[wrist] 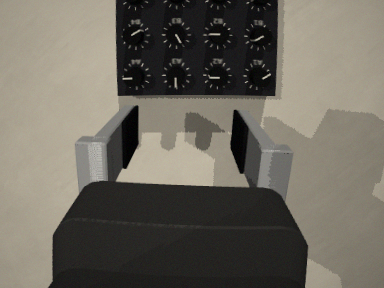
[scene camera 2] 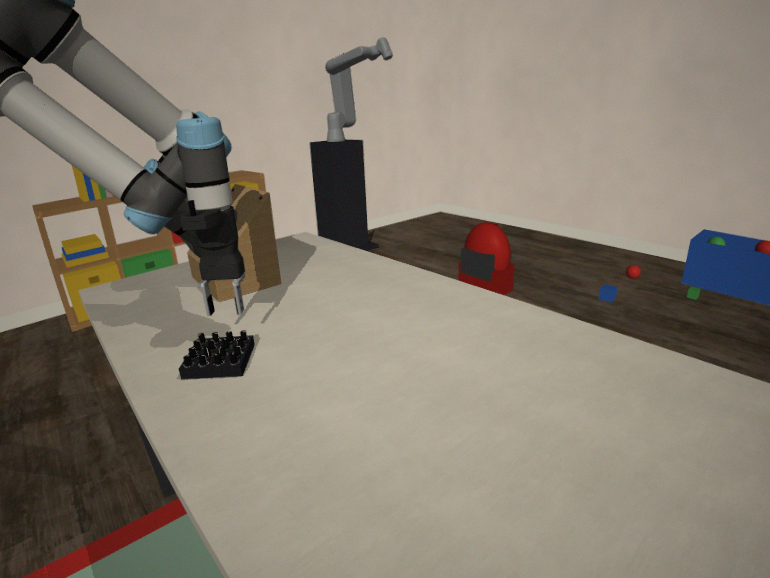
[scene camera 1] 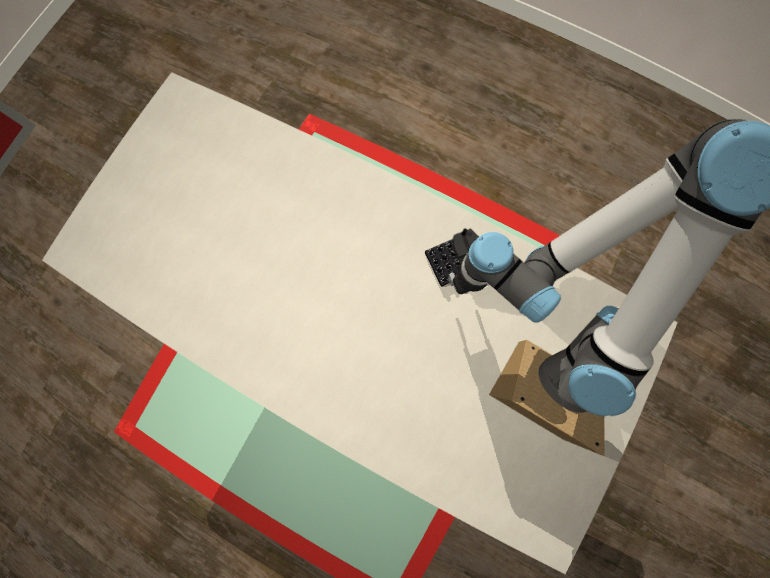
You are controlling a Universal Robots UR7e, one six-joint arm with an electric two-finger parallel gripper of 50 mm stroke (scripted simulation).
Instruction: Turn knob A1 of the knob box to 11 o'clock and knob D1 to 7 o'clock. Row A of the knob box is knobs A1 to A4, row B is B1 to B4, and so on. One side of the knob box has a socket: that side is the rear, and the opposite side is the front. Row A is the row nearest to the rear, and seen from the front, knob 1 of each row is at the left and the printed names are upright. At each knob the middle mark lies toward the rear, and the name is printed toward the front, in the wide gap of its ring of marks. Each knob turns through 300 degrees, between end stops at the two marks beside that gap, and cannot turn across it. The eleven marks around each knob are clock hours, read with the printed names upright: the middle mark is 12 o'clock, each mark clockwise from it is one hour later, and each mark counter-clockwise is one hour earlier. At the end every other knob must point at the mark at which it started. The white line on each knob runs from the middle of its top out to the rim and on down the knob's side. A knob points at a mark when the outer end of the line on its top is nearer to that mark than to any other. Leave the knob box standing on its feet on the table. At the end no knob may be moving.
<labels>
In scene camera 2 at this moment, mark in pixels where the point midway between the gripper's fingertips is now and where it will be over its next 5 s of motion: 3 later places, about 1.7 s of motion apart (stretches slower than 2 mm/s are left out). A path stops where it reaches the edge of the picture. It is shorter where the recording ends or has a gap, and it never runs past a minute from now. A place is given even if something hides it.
The gripper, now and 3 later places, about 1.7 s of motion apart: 225, 312; 228, 313; 220, 310; 197, 310
</labels>
